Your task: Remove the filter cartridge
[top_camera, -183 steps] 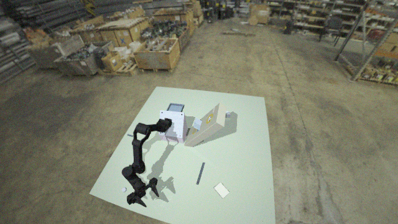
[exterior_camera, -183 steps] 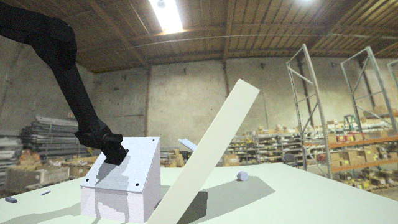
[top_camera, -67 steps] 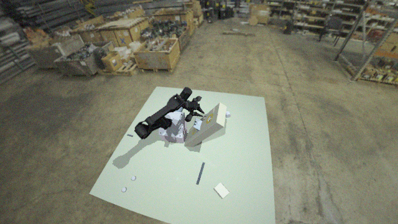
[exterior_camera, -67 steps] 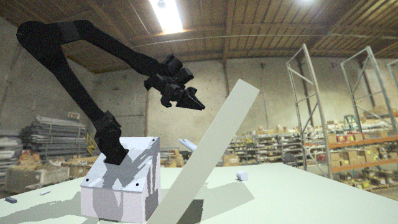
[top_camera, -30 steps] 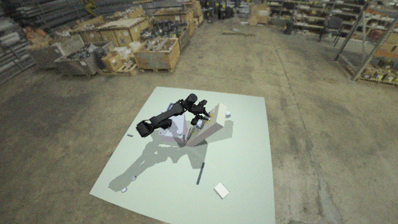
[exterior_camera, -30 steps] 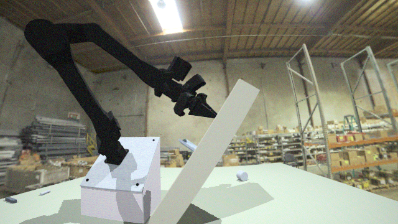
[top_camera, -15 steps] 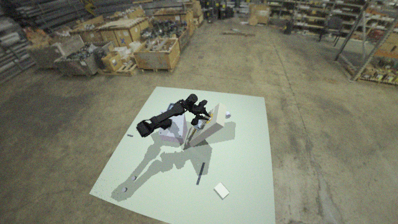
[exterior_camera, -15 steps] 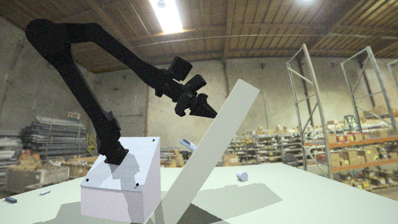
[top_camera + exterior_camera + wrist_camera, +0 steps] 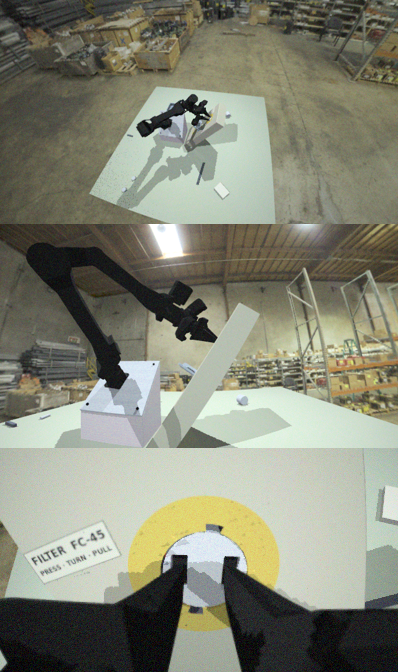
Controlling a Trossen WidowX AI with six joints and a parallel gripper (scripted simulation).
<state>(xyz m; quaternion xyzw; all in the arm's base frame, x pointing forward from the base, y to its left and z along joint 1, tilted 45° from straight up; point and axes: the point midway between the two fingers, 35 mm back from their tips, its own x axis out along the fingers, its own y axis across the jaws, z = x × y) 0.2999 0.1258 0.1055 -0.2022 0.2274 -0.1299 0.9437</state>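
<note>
The round filter cartridge lies 1 cm ahead of my gripper tip and 1 cm below it. From my gripper tip the other things lie so: grey-blue tray 42 cm behind, 26 cm to the left, 28 cm below.
</note>
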